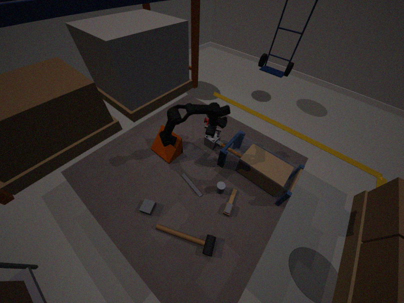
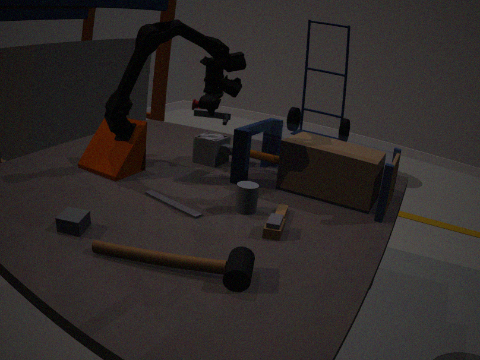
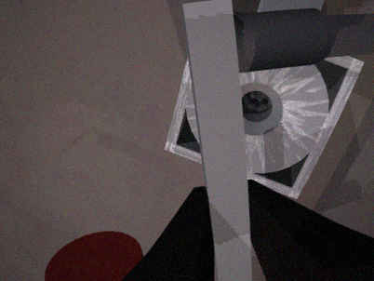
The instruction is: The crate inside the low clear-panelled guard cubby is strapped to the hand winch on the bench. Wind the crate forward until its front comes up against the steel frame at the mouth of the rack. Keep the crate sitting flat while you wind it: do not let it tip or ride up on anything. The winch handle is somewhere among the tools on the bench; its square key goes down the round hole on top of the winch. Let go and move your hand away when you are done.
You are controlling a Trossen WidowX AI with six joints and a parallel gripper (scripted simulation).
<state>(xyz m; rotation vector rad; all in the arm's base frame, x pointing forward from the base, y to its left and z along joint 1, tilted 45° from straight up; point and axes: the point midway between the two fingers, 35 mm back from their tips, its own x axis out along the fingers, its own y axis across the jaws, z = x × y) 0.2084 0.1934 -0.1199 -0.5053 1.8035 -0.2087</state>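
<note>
Now: gripper tip 6 cm past the red knob, 2 cm to the right of it and 2 cm below it. Round my gripper tip: flat grey bar (8 cm ahead, 39 cm to the right, 16 cm below); then grey winch (1 cm behind, 1 cm to the right, 13 cm below); then small wooden tool (36 cm ahead, 36 cm to the right, 15 cm below).
</note>
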